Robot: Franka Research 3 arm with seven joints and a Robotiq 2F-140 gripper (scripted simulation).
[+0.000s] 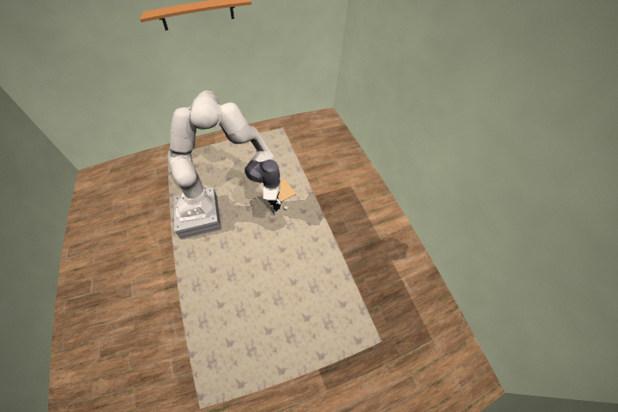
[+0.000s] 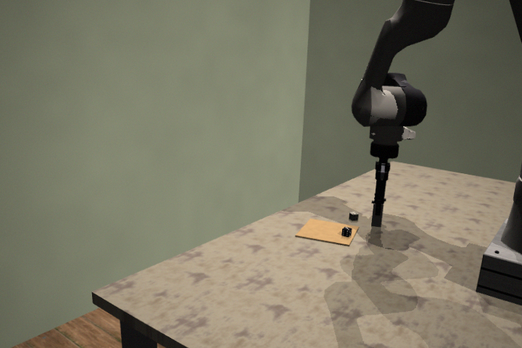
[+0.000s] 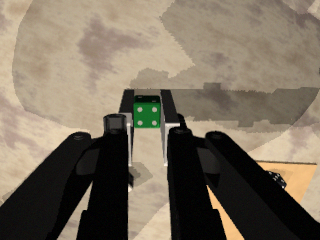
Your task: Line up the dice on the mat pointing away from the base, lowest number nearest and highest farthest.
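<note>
My gripper is now 2 cm above the green die. The rest, counted from my hand: tan mat: 9 cm ahead, 14 cm to the left, 3 cm below; black die: 3 cm ahead, 14 cm to the left, 2 cm below; white die: 7 cm ahead, 2 cm below.
</note>
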